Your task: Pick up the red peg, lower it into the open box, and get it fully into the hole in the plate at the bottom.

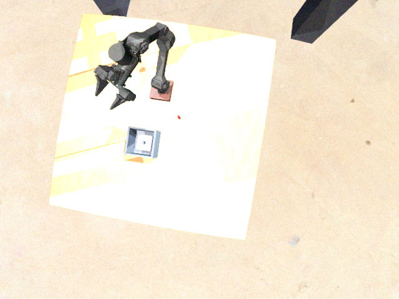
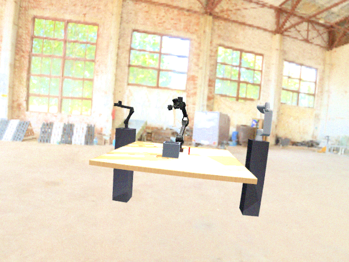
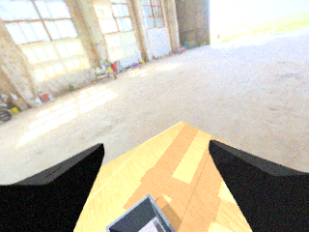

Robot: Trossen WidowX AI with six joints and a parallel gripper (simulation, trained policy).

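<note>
Now: gripper tip 460 mm above the red peg, 240 mm to the right of it and 60 mm past it.
</note>
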